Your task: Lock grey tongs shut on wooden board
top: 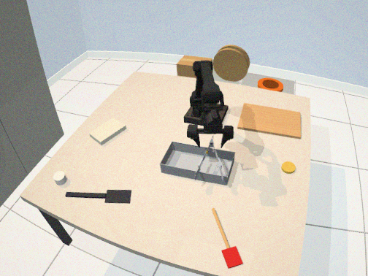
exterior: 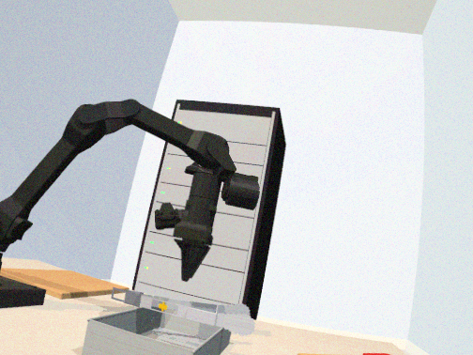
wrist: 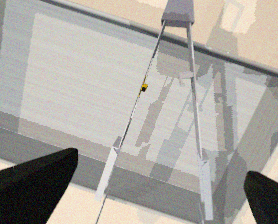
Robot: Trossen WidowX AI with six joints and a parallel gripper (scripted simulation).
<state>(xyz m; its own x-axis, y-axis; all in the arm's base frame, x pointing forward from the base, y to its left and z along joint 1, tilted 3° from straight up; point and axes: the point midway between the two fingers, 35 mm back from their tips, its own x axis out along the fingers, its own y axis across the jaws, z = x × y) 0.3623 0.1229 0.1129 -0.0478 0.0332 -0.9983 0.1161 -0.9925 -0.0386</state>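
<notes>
The yellow lock piece lies 6 cm below my gripper tip, 3 cm behind it and 2 cm to the right of it. Round my gripper tip: red spatula 39 cm ahead, 13 cm to the left, 12 cm below; then grey roasting tin 10 cm below, 5 cm to the right; then yellow disc 37 cm to the left, 12 cm below, 4 cm behind.
</notes>
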